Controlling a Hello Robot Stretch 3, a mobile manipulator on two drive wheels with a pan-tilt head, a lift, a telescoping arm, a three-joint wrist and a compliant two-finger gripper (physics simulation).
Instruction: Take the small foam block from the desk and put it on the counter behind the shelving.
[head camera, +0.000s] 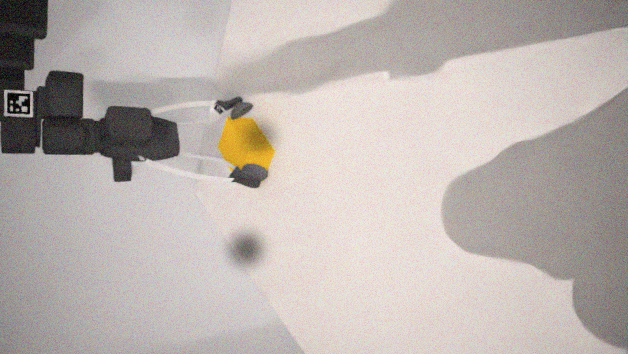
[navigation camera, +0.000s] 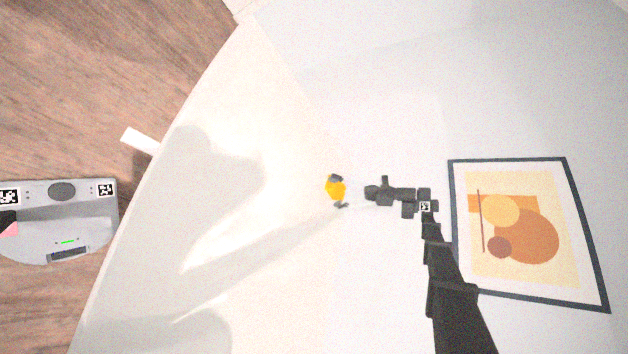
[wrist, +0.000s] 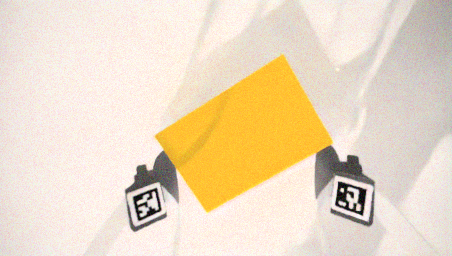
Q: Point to a small foam block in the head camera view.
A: At 242, 142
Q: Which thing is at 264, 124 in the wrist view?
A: A small foam block.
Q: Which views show my gripper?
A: The head camera view, the navigation camera view and the wrist view: all of them.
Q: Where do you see a white desk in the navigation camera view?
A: At 231, 234
